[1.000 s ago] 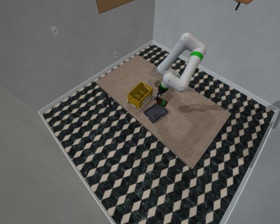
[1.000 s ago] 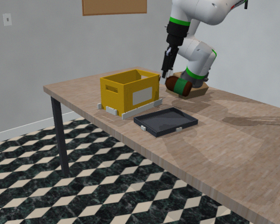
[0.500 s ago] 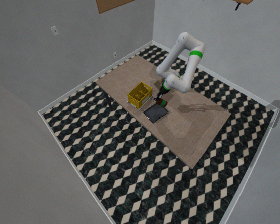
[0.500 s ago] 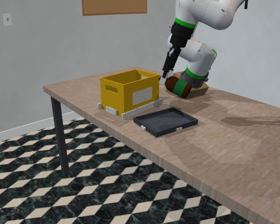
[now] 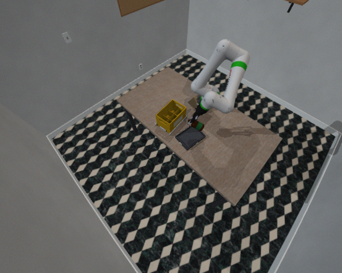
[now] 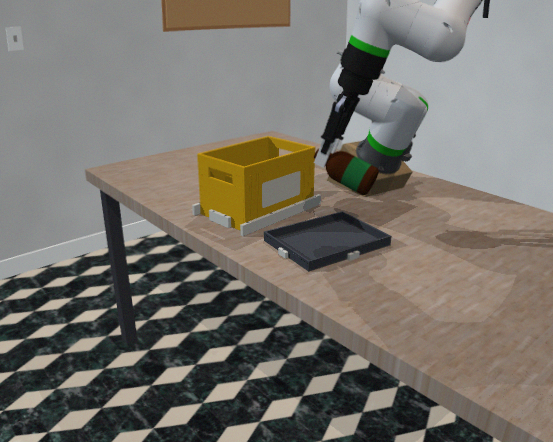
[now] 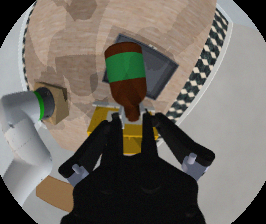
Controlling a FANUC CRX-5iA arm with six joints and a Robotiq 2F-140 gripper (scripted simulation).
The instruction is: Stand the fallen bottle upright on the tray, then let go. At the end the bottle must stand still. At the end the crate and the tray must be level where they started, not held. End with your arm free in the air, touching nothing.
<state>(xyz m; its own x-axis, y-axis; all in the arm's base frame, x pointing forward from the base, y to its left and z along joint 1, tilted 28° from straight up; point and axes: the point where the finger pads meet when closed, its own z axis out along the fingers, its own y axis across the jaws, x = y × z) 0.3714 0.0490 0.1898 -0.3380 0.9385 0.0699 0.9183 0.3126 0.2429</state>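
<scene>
Now: the bottle 2 cm behind my hand, 4 cm to the left of it and 4 cm below it. The rest, counted from my hand: yellow crate (2 cm ahead, 24 cm to the right, 14 cm below); dark grey tray (3 cm ahead, 4 cm to the left, 21 cm below).
</scene>
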